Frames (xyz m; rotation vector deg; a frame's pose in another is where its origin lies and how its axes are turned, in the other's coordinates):
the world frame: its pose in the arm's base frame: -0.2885 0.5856 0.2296 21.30 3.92 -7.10
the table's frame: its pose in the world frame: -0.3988 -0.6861 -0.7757 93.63 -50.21 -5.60
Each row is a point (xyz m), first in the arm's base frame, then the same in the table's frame.
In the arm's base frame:
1: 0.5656 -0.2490 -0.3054
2: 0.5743 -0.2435 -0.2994
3: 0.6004 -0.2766 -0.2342
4: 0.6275 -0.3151 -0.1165
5: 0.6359 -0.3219 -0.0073
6: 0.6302 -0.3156 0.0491
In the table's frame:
1: 1.3223 -0.1224 -0.7489
2: 1.3242 -0.1225 -0.7606
3: 1.3723 -0.0692 -0.7902
4: 1.4300 0.0302 -0.8437
5: 1.4508 0.1221 -0.9000
6: 1.4476 0.1714 -0.9285

